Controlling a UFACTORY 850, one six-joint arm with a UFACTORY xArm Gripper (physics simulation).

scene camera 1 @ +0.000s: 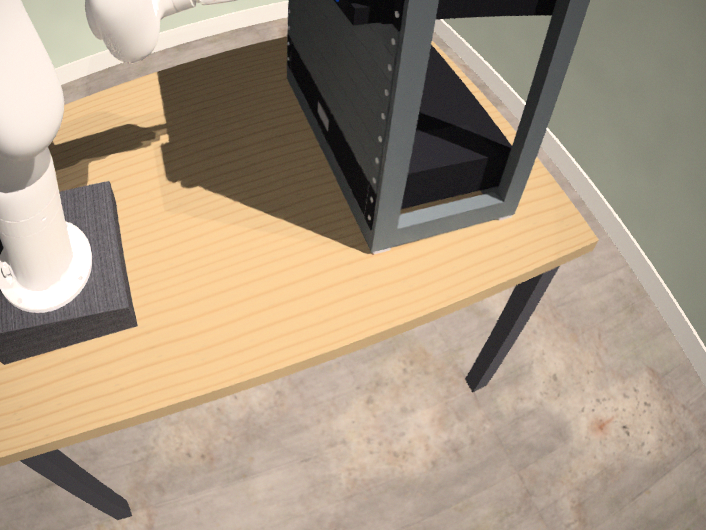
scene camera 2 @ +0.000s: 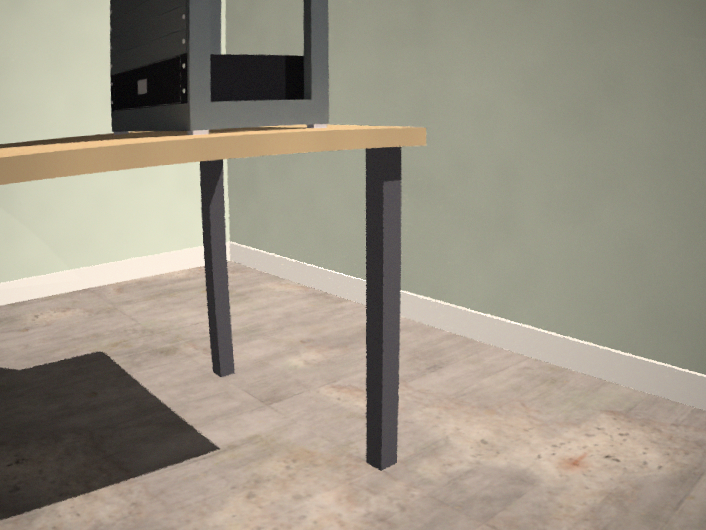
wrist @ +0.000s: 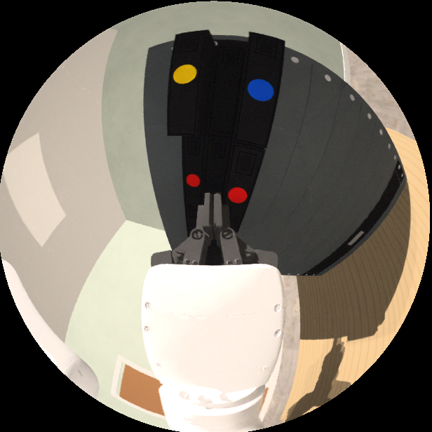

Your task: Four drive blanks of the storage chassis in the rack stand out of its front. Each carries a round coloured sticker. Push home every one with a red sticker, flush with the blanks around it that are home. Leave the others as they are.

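In the wrist view my gripper is shut and empty. Its tips are in front of the lower blanks, between two red stickers. The right red-sticker blank stands out, with its left side face showing. The left red-sticker blank looks level with the plain blank beside it. The yellow-sticker blank stands out at upper left, and the blue-sticker blank at upper right. The rack stands on the table. The gripper does not show in either scene view; contact with a blank cannot be told.
Grey filler panels cover the rack front beside the drive blanks. A black unit with a pale label sits at the rack's bottom. The arm's base stands on a dark block on the wooden table.
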